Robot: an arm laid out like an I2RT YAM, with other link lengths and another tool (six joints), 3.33 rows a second.
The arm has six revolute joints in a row. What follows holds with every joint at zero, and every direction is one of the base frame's.
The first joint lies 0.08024 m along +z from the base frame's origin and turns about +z.
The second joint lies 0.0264 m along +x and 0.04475 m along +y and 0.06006 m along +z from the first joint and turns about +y.
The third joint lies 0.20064 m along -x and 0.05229 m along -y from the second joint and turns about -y.
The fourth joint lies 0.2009 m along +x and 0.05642 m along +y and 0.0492 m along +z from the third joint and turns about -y.
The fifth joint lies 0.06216 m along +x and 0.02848 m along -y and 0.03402 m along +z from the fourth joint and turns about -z.
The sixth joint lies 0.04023 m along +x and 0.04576 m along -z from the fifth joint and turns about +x.
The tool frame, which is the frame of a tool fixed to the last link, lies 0.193 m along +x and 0.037 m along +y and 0.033 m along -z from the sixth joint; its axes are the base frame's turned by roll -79.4, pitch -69.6 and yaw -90 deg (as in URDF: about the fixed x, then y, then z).
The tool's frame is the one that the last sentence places.
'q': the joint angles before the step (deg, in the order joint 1, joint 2, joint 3, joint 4, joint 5, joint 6). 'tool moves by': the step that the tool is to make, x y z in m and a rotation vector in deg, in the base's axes. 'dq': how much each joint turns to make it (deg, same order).
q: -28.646 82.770 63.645 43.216 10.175 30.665
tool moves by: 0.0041 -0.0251 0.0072 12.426 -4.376 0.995
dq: -0.966 2.943 8.479 -10.425 2.984 13.060
